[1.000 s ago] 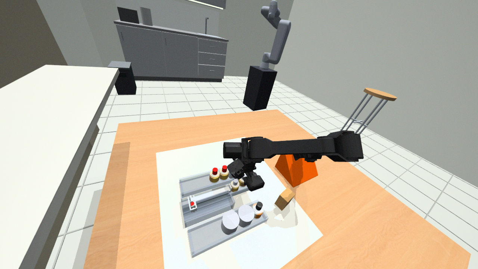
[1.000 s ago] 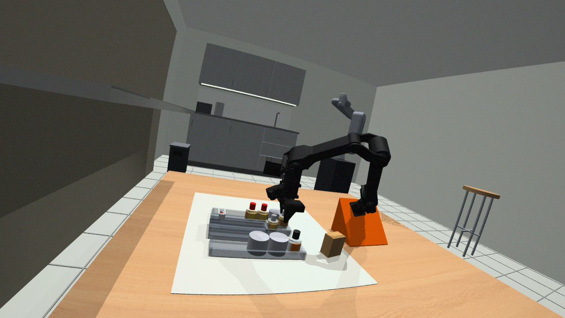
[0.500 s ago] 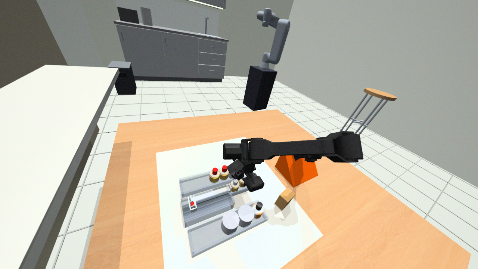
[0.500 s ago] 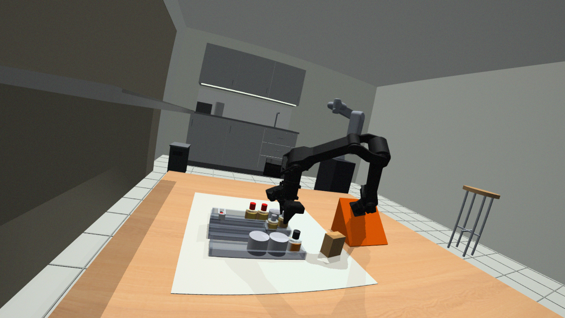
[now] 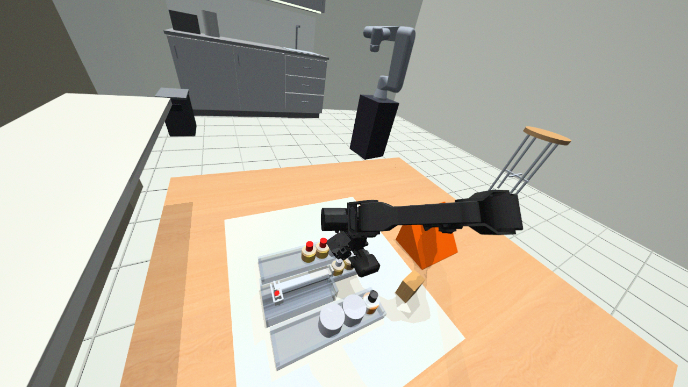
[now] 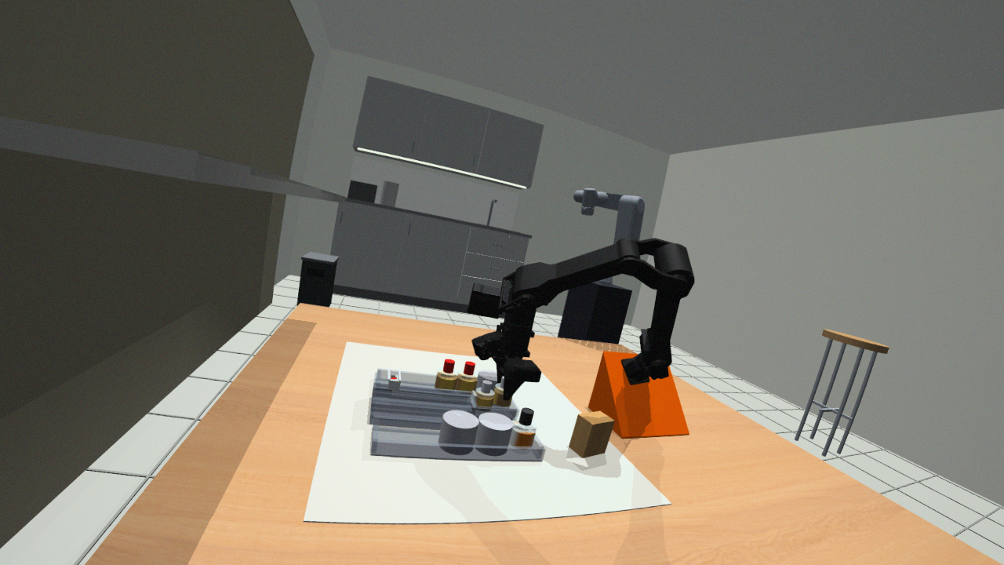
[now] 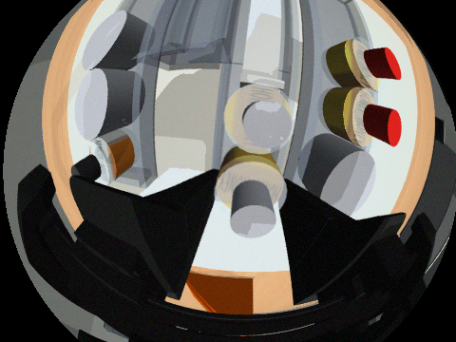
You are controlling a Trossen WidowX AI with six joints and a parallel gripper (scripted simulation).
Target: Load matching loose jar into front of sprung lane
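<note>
Now: the sprung lane 14 cm ahead of my gripper tip and 2 cm below it. From my gripper tip the other things lie so: brown box 12 cm behind, 15 cm to the left, 1 cm below; red mark 23 cm ahead, 3 cm above.
</note>
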